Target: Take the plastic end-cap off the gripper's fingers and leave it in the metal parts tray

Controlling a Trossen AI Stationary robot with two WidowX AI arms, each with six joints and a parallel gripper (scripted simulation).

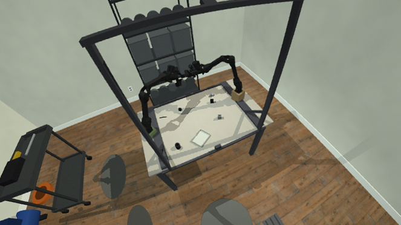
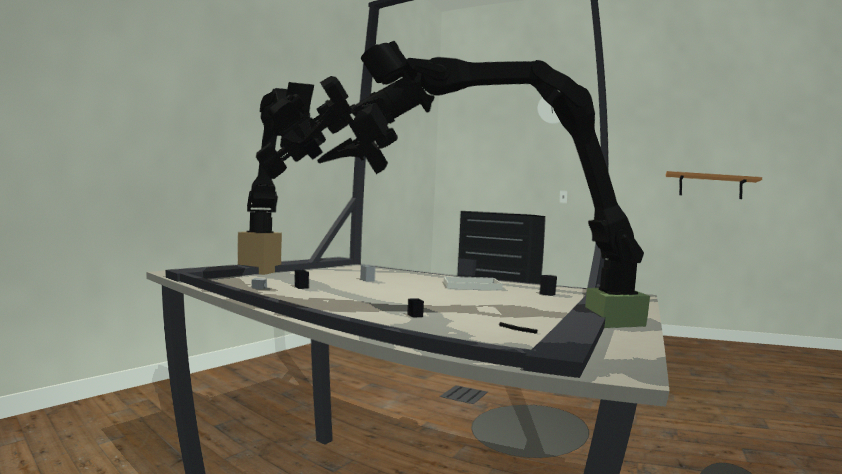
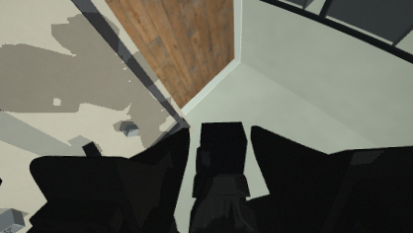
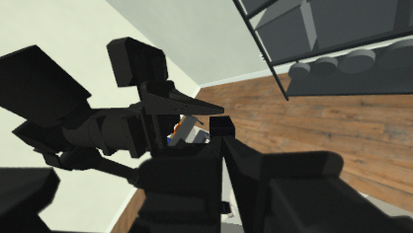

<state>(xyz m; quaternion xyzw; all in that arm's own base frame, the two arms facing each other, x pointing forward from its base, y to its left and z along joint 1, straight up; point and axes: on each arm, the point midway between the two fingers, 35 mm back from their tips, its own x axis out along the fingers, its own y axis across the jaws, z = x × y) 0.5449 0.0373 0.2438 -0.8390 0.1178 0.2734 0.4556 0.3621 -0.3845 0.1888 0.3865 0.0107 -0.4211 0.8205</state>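
Right now my left hand is 55 cm past the metal parts tray, 5 cm to the right of it and 30 cm above it. Round my left hand: black plastic end-cap 1 cm ahead, 3 cm to the right, 1 cm below.
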